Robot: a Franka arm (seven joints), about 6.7 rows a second.
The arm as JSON. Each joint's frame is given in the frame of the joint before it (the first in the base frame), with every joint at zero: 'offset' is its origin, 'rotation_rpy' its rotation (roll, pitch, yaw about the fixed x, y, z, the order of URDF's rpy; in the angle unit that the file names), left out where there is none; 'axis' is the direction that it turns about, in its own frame. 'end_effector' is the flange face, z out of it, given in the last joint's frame.
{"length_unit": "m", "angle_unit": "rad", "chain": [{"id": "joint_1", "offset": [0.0, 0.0, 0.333], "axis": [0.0, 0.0, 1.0]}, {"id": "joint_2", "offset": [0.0, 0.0, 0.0], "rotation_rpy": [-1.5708, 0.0, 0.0], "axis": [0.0, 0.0, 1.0]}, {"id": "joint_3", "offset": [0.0, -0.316, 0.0], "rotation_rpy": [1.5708, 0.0, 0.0], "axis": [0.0, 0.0, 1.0]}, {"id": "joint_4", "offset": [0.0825, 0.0, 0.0], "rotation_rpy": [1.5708, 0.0, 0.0], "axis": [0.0, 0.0, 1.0]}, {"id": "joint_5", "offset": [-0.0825, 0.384, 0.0], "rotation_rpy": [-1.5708, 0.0, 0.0], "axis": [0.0, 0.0, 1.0]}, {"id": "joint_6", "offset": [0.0, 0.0, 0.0], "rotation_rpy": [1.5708, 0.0, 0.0], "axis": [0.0, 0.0, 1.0]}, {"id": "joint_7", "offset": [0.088, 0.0, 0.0], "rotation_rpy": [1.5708, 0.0, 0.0], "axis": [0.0, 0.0, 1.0]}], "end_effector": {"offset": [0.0, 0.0, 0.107]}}
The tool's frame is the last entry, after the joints.
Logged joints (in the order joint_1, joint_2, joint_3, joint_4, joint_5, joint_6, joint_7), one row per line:
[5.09, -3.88, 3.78, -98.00, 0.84, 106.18, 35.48]
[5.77, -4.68, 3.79, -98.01, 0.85, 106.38, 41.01]
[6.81, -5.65, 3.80, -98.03, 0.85, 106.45, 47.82]
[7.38, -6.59, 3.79, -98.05, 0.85, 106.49, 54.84]
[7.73, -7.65, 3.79, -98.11, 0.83, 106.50, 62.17]
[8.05, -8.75, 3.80, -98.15, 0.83, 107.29, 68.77]
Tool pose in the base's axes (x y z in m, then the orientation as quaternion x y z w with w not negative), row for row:
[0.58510, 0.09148, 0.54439, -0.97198, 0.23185, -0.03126, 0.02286]
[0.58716, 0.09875, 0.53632, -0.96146, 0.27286, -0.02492, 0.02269]
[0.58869, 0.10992, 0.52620, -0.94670, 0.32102, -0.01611, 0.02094]
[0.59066, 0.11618, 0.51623, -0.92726, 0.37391, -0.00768, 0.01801]
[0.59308, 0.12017, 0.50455, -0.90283, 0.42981, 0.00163, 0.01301]
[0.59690, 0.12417, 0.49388, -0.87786, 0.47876, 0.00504, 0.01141]
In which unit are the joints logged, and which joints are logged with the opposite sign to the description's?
The joints are logged in degrees. Opposite sign: joint_2.
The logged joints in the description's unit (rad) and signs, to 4 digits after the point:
[0.0888, 0.0677, 0.0660, -1.7104, 0.0147, 1.8532, 0.6192]
[0.1007, 0.0817, 0.0661, -1.7106, 0.0148, 1.8567, 0.7158]
[0.1189, 0.0986, 0.0663, -1.7109, 0.0148, 1.8579, 0.8346]
[0.1288, 0.1150, 0.0661, -1.7113, 0.0148, 1.8586, 0.9571]
[0.1349, 0.1335, 0.0661, -1.7123, 0.0145, 1.8588, 1.0851]
[0.1405, 0.1527, 0.0663, -1.7130, 0.0145, 1.8726, 1.2003]

